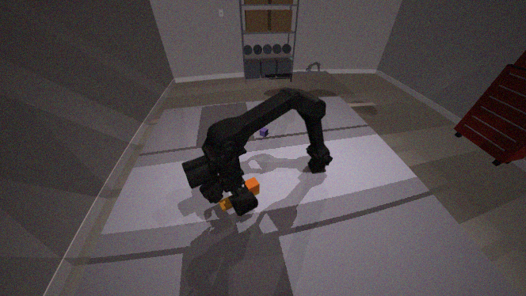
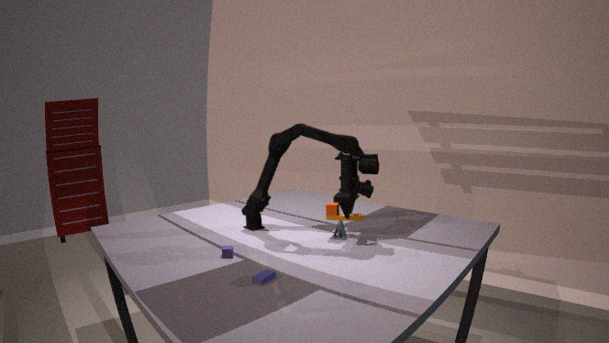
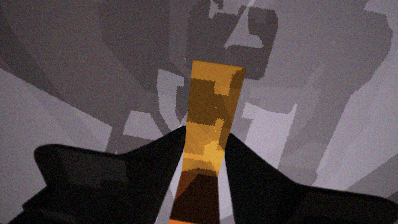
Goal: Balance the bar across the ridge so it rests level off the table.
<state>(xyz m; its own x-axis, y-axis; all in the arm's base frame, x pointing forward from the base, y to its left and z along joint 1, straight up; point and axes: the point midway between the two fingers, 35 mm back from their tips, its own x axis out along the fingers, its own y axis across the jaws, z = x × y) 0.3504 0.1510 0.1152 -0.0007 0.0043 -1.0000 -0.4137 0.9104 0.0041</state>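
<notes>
Now: the yellow-orange bar 3 cm behind my gripper tip, 1 cm to the right of it and 1 cm above it. From my gripper tip the other things lie so: purple cube: 42 cm to the right, 15 cm behind, 6 cm below; then flat blue block: 43 cm to the right, 7 cm below, 6 cm ahead.
</notes>
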